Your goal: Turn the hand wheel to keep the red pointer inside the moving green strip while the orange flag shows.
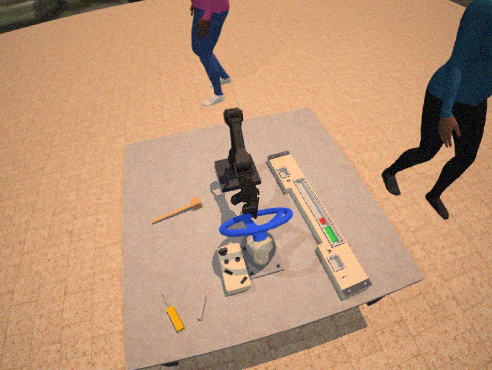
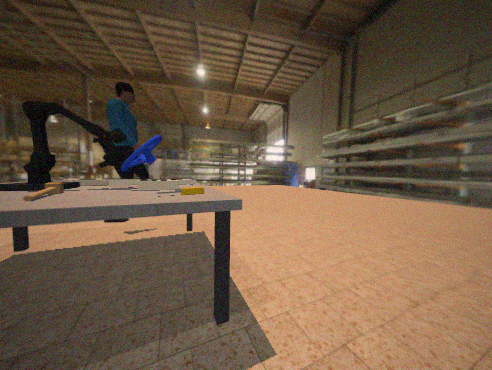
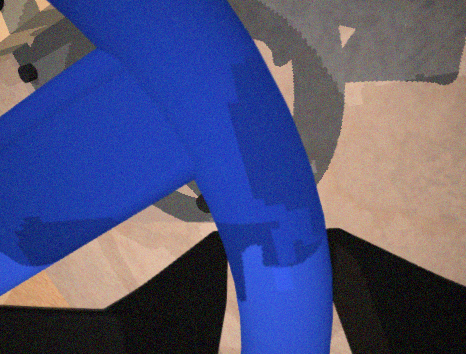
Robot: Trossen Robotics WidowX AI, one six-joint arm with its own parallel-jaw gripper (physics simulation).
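Frame: origin at the arm's base, x right, y back, z down, level; metres.
Where they show: gripper, fingertip midpoint: (image 1: 256,216) (image 2: 127,171); arm's base, link origin: (image 2: 39,183).
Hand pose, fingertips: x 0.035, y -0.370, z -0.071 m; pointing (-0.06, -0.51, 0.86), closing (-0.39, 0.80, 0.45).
Each offset is from my fingertips to the top centre of the thing. "pt": to the spot under its first point.
The blue hand wheel (image 1: 257,230) (image 2: 142,152) (image 3: 195,100) sits tilted on a cream pedestal (image 1: 261,251). My gripper (image 1: 254,216) (image 2: 121,165) (image 3: 275,243) is shut on the wheel's rim near a spoke, with one black finger on each side of it. The long cream gauge @(pt dy -0.388, dx -0.284, dz +0.060 m) (image 1: 352,274) lies at the right of the table. In its slot the red pointer @(pt dy -0.106, dx -0.301, dz +0.059 m) (image 1: 323,220) stands outside the green strip @(pt dy -0.187, dx -0.302, dz +0.060 m) (image 1: 332,234), close to the strip's upper end, on the side toward the arm's base. No raised orange flag shows.
A cream box with black knobs (image 1: 235,275) lies beside the pedestal. A wooden mallet @(dy +0.221, dx +0.342, dz +0.055 m) (image 1: 175,212) (image 2: 42,192), a yellow-handled tool @(dy -0.235, dx +0.470, dz +0.071 m) (image 1: 175,319) (image 2: 192,191) and a thin rod @(dy -0.271, dx +0.345, dz +0.085 m) (image 1: 202,307) lie on the grey table (image 1: 150,175) (image 2: 125,211). Two people stand beyond it.
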